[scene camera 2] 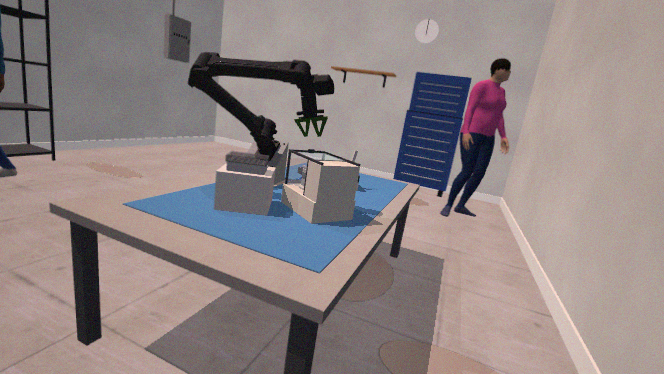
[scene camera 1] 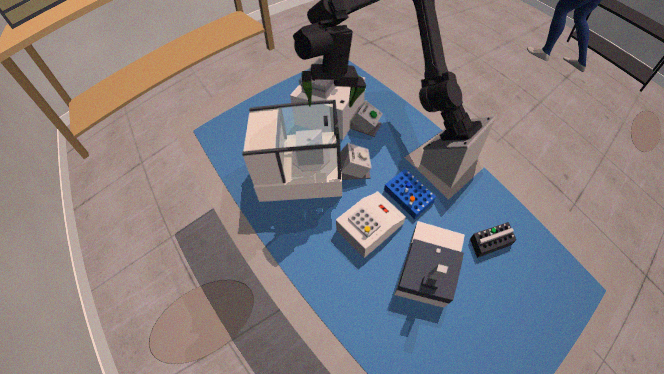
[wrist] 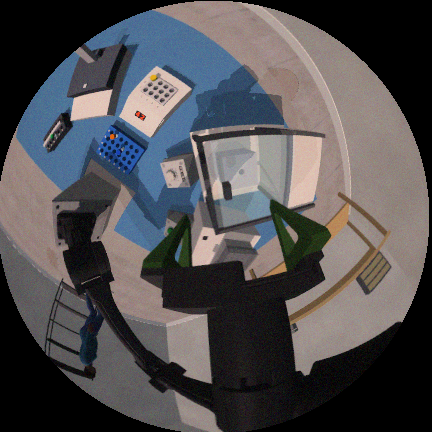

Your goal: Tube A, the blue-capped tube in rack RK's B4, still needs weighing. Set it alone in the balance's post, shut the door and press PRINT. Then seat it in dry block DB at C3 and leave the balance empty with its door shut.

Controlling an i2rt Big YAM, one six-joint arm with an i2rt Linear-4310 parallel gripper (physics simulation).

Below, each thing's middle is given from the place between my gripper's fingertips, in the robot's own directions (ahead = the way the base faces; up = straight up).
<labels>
Now: hand 16 cm above the balance [scene camera 1: 292,151], 8 cm short of it and 6 cm to the left of it. Round my hand: lidded unit [scene camera 2: 244,184] 19 cm to the right, 18 cm below, 15 cm behind.
</labels>
